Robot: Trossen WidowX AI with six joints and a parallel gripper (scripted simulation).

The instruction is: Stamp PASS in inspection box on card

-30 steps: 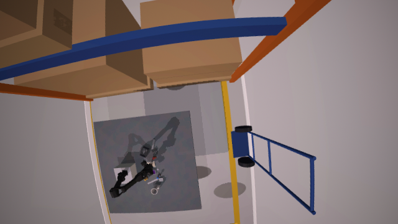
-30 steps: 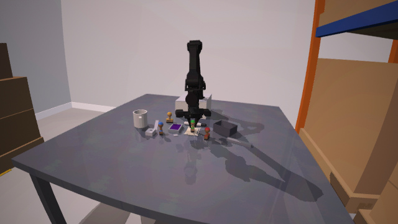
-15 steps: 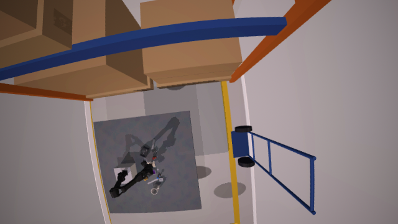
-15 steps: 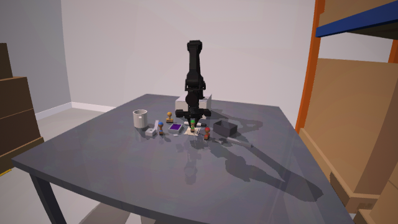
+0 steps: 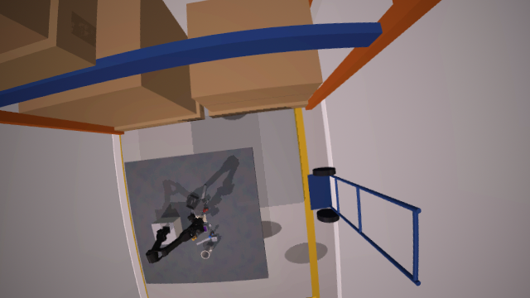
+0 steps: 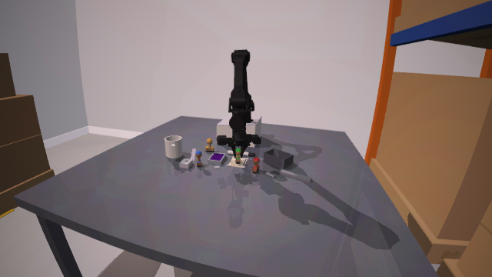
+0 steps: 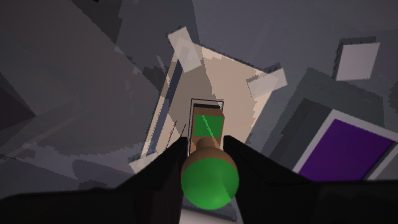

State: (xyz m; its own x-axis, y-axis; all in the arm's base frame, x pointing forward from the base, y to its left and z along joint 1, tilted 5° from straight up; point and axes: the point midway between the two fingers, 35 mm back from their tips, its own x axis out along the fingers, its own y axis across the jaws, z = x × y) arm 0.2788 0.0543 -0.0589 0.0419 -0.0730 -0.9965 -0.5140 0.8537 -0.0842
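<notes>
Right now my gripper tip is right at the green-knobbed stamp. Also, from my gripper tip: cream card (20 mm below); marker (80 mm behind, 10 mm to the left, 10 mm below); purple ink pad (100 mm to the right, 20 mm below, 20 mm ahead).
</notes>
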